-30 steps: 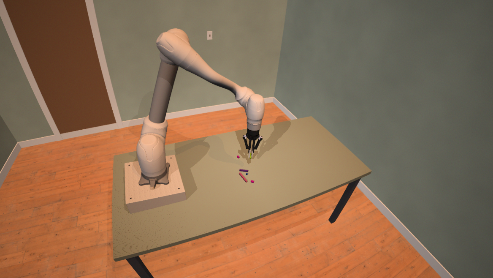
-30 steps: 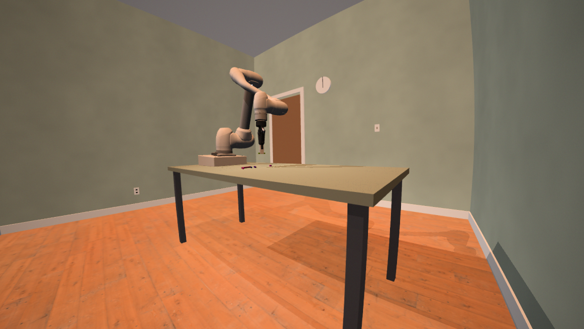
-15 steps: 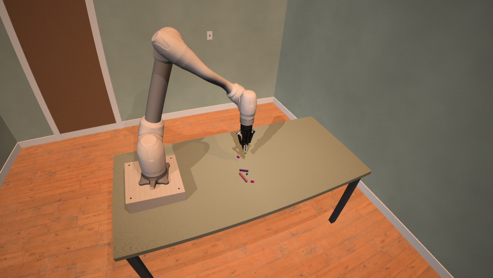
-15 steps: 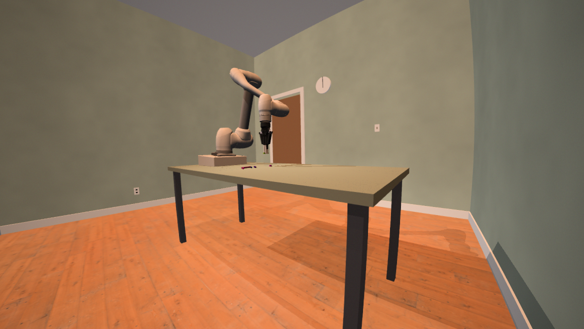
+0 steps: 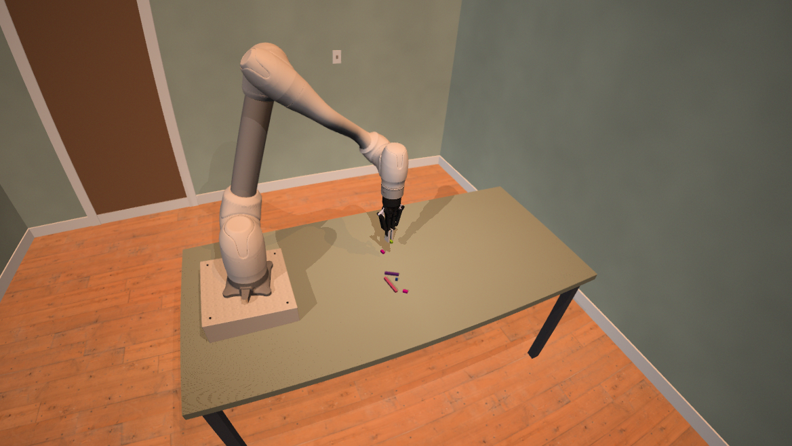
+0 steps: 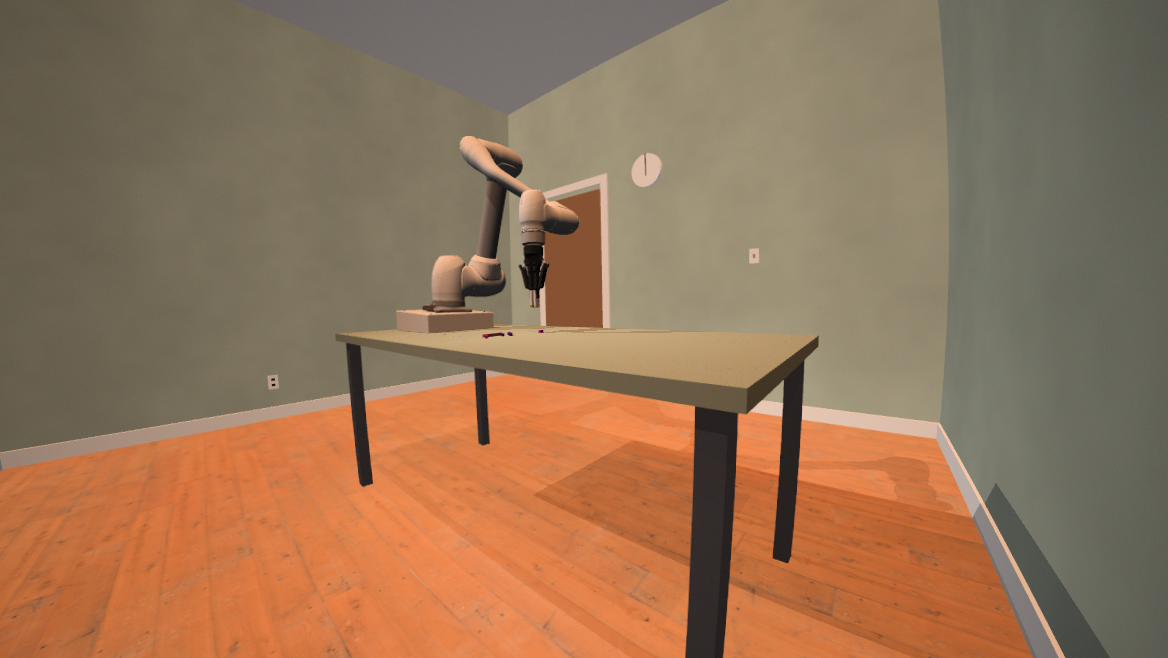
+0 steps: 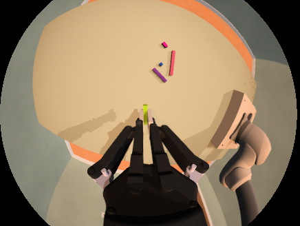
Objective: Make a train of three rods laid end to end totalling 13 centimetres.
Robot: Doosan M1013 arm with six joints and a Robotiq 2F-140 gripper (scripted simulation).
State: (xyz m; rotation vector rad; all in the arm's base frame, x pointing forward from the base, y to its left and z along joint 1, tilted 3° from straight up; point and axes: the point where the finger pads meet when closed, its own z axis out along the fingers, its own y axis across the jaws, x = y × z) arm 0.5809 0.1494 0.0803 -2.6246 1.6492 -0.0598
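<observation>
My hand is 130 mm above the purple rod and 110 mm to the left of it. From my hand the other things lie so: blue rod 140 mm to the right, 130 mm below, 10 mm ahead; then pink rod 170 mm to the right, 130 mm below, 20 mm behind; then lime rod 30 mm below.
</observation>
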